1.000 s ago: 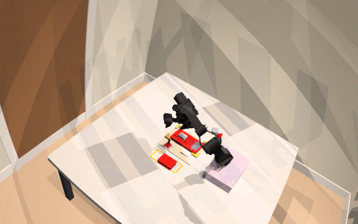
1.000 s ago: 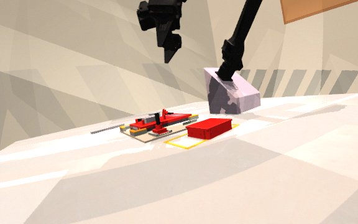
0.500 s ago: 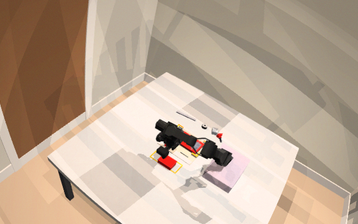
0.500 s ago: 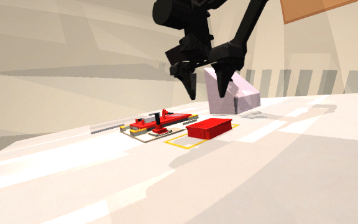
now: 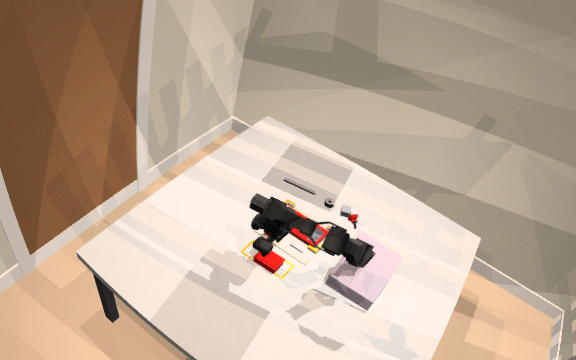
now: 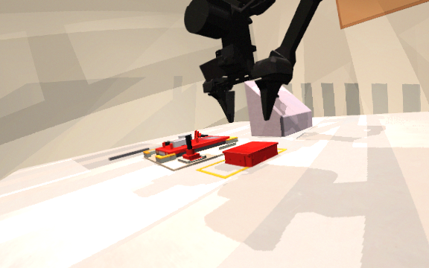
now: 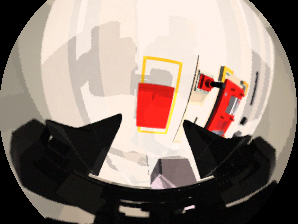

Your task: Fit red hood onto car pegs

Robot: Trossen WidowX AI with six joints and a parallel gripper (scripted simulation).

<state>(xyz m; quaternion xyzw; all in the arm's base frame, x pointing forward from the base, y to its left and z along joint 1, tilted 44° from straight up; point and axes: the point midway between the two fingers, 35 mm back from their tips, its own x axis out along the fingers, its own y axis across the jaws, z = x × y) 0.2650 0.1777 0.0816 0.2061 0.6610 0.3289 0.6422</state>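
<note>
Right now my gripper tip is 6 cm above the red hood. Also, from my gripper tip: thin grey rod (42 cm to the right, 20 cm ahead, 7 cm below).
</note>
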